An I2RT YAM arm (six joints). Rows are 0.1 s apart.
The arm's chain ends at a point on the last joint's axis. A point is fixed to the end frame.
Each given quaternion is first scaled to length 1.
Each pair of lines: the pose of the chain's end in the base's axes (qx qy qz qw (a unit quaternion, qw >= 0); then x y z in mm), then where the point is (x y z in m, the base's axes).
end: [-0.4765 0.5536 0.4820 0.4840 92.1 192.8 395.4]
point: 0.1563 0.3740 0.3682
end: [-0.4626 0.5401 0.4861 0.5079 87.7 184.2 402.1]
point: 0.1562 0.3651 0.3862
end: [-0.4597 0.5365 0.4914 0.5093 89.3 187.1 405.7]
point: 0.1570 0.3685 0.3920
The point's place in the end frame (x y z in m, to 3 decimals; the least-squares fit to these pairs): 0.011 -0.051 0.187
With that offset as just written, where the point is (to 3 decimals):
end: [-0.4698 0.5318 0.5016 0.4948 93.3 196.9 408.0]
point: 0.154 0.381 0.392
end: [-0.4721 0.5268 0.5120 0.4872 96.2 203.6 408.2]
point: 0.152 0.389 0.393
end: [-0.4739 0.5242 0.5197 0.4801 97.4 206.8 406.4]
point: 0.149 0.393 0.391
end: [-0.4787 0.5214 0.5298 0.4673 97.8 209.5 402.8]
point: 0.144 0.397 0.386
